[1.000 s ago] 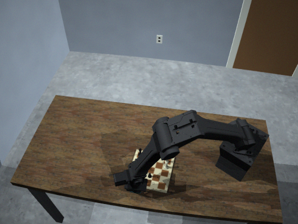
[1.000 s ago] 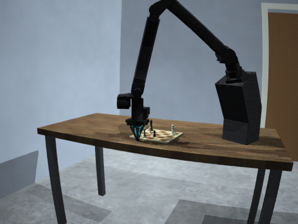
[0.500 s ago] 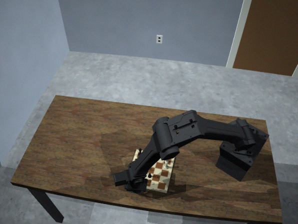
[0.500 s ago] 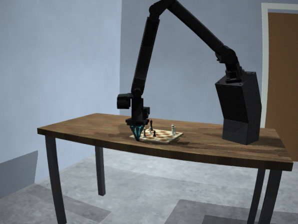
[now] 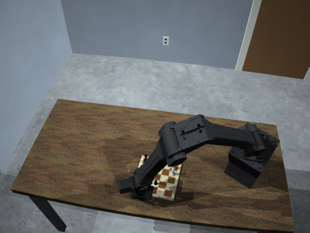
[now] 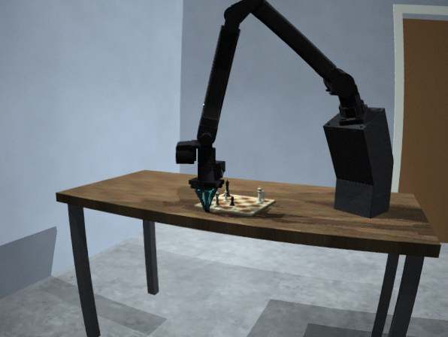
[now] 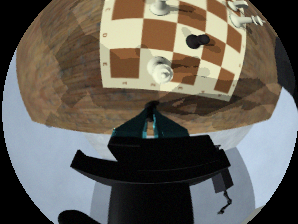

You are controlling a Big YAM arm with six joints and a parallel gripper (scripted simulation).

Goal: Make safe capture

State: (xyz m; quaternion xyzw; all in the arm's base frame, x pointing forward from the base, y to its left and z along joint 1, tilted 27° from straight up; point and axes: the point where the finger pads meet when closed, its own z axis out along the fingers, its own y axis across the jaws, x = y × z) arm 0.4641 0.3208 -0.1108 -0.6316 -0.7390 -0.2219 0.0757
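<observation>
Right now the chessboard is 2 cm behind my hand, 15 cm to the right of it and 2 cm below it. Round my hand: tall black piece (6 cm ahead, 22 cm to the right, 2 cm above); tall white piece (10 cm behind, 19 cm to the right, 2 cm above).
</observation>
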